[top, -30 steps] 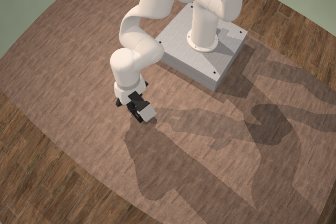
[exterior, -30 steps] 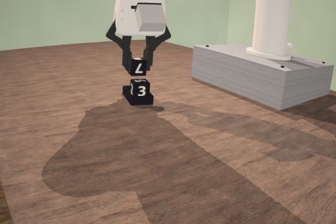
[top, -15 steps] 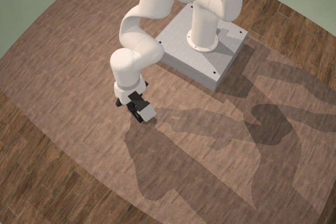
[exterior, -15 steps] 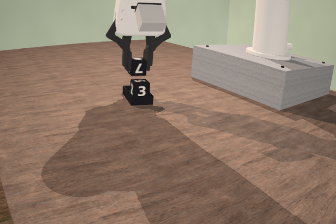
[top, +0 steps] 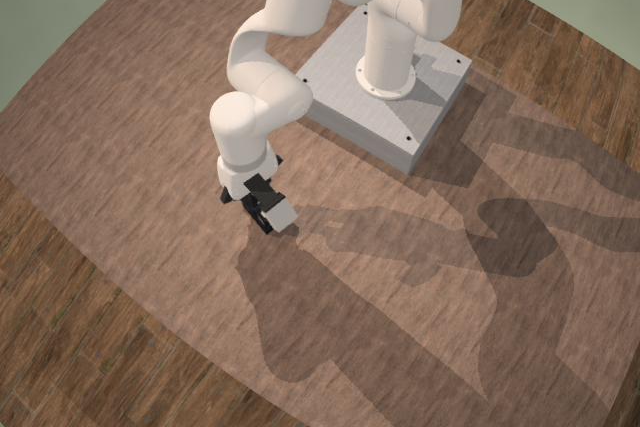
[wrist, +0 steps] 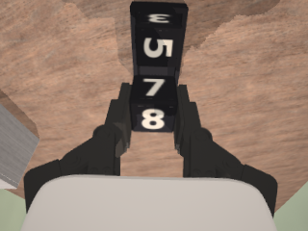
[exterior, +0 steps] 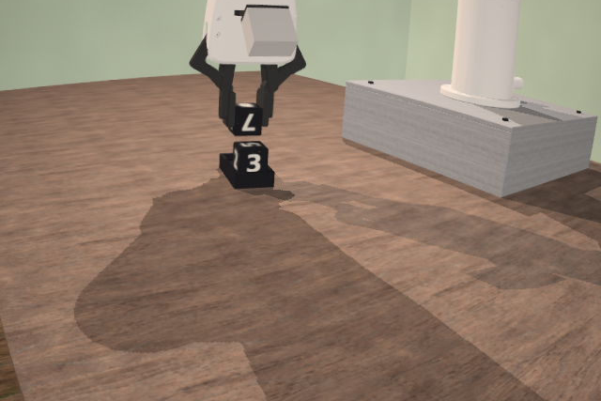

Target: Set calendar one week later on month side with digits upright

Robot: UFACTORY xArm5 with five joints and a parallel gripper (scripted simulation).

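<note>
Now: the cube 1 cm ahead of my hand, 3 cm to the left of it and 5 cm below it. Round my hand: tray (1 cm ahead, 2 cm to the left, 7 cm below).
</note>
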